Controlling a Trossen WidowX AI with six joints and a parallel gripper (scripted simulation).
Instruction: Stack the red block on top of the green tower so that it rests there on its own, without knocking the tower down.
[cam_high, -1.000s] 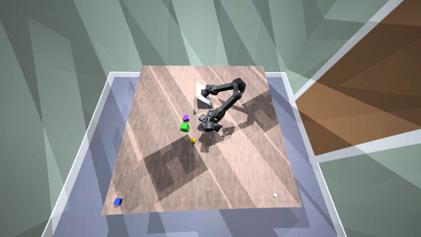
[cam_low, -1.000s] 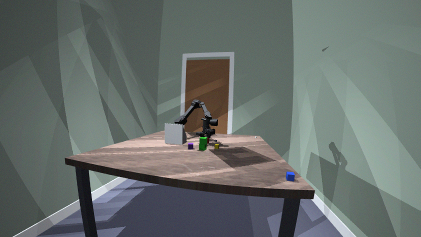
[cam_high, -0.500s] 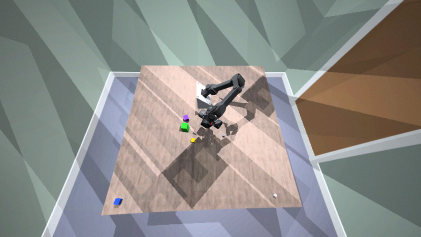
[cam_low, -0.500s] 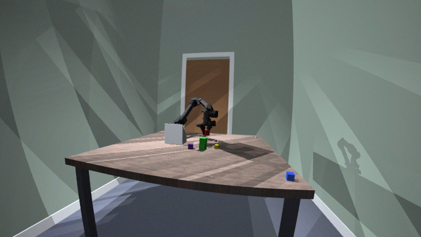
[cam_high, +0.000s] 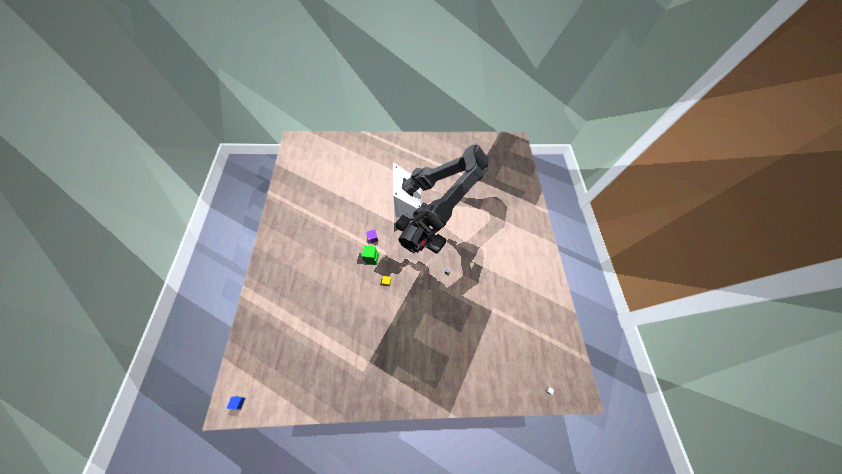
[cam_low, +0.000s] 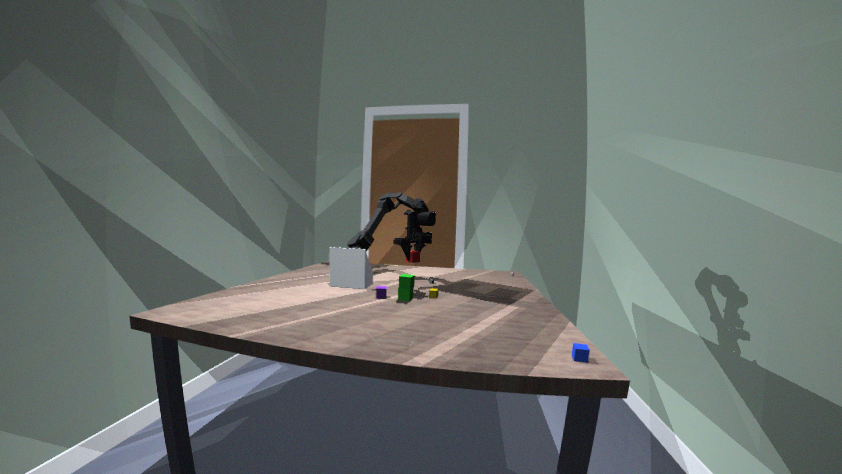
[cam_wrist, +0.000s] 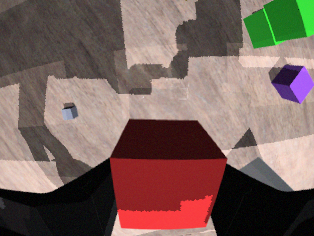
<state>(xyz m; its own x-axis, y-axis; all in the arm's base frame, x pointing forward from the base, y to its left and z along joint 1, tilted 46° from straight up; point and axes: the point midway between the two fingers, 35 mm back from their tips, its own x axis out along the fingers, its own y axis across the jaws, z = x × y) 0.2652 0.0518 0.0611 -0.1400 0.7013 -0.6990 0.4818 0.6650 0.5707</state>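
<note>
My gripper tip is now 210 mm to the left of the purple block, 100 mm above it and 60 mm past it. From my gripper tip the other things lie so: red block (20 mm above); then small white piece (500 mm to the left, 450 mm ahead, 120 mm below); then yellow block (130 mm ahead, 120 mm to the right, 110 mm below).
</note>
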